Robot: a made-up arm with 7 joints.
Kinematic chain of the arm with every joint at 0, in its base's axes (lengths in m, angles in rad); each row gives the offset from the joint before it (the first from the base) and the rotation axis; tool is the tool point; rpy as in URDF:
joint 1: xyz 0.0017 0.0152 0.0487 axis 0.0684 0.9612 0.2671
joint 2: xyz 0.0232 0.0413 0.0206 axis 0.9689 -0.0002 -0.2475
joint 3: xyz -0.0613 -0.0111 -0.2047 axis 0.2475 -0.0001 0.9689
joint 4: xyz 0.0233 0.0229 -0.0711 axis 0.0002 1 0
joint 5: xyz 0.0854 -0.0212 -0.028 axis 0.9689 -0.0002 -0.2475
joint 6: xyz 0.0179 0.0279 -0.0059 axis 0.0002 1 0
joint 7: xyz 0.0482 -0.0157 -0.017 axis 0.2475 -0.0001 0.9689
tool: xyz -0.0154 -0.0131 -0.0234 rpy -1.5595 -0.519 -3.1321
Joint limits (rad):
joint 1: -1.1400..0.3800
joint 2: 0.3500..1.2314
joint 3: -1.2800..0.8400
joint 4: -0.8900..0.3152
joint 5: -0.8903..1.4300
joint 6: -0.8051..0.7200
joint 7: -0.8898..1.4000
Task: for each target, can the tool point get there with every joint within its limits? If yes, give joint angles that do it. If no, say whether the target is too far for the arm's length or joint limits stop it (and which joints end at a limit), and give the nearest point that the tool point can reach.
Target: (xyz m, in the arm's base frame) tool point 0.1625 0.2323 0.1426
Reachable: yes | joints -0.7952 1.1088 0.5065 -0.7538 0.7873 -0.2016 -0.5494
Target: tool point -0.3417 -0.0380 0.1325
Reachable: no: joint limits stop it (at a limit: joint 1, joint 2, joint 3, joint 4, joint 5, joint 6) | nearest point -0.1165 -0.0378 -0.1401 | short by 0.354 m
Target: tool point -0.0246 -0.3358 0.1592
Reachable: no: joint limits stop it (at a limit: joint 1, joint 2, joint 4, joint 5, joint 7) | nearest point 0.1473 -0.0803 -0.0101 | short by 0.351 m
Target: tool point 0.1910 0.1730 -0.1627
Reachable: yes | joints -0.1699 0.6424 -0.1429 -0.3637 0.0531 -0.1969 -0.5295
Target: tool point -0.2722 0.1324 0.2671
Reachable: no: joint limits stop it (at a limit: joint 1, joint 2, joint 3, joint 4, joint 5, joint 7) | nearest point 0.0422 0.2347 0.1904 | short by 0.339 m
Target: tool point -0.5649 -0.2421 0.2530
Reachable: no: too far | nearest point -0.1165 -0.0436 -0.1415 | short by 0.629 m
